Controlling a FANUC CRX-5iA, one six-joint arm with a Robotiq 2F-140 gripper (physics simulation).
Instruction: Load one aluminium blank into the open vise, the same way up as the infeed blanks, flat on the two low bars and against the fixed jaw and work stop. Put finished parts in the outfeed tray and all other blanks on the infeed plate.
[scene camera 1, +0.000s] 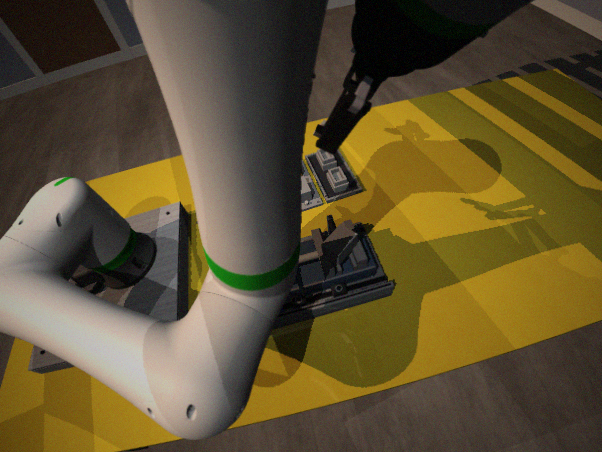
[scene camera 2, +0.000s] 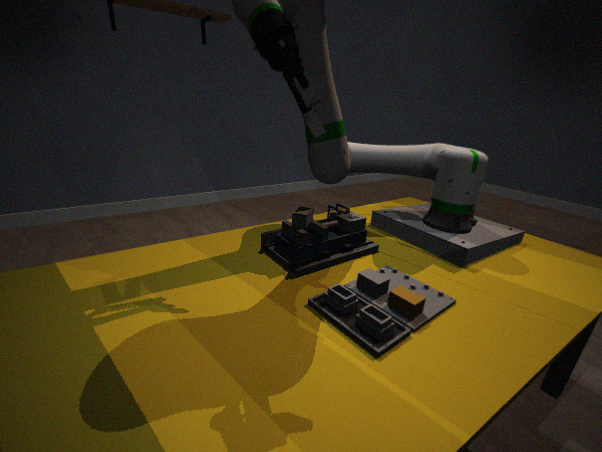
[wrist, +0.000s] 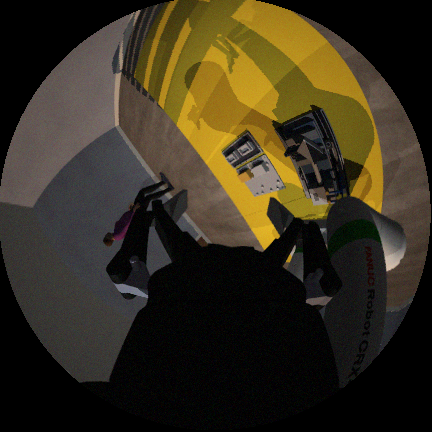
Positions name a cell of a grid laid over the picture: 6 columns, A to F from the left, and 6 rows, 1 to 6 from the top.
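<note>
From scene camera 1 you'd see my gripper (scene camera 1: D2), and it's open, holding nothing. Scene camera 2 gives me a brass blank (scene camera 2: E5). And the wrist view, well, that one shows my gripper (wrist: D3) too.
</note>
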